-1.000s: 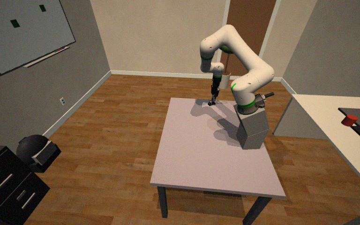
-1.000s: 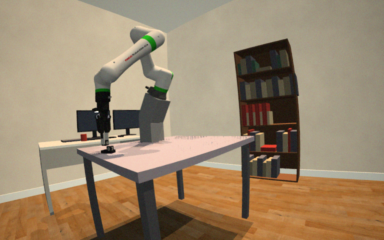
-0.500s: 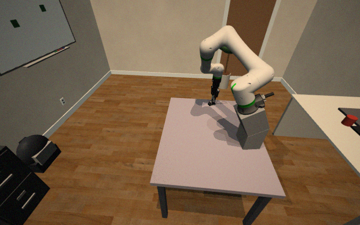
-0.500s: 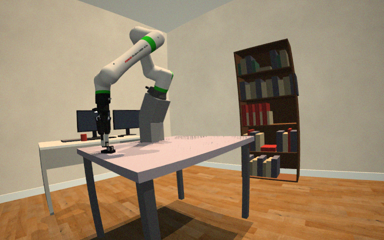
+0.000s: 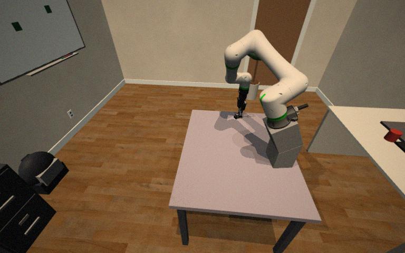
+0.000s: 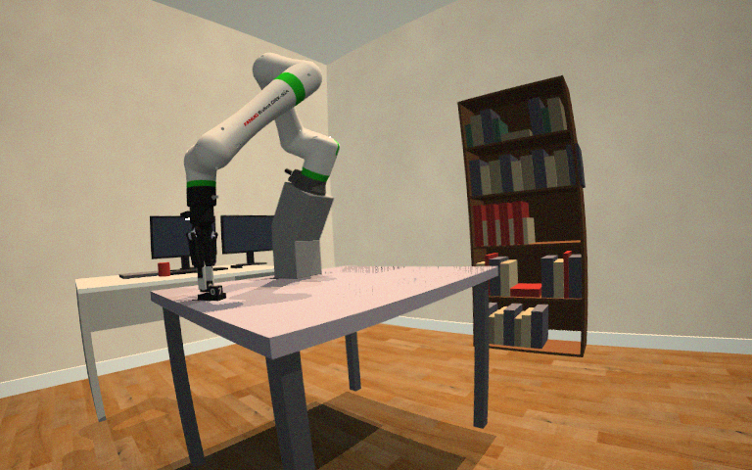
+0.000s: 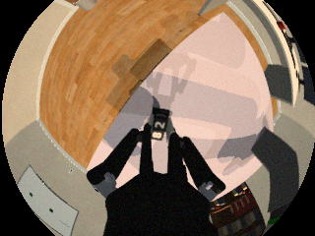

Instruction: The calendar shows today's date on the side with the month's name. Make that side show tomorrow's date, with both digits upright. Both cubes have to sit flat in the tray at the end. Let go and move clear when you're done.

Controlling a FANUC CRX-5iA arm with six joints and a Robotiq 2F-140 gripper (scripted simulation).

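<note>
Right now my hand is 3 cm above the black digit cube.
</note>
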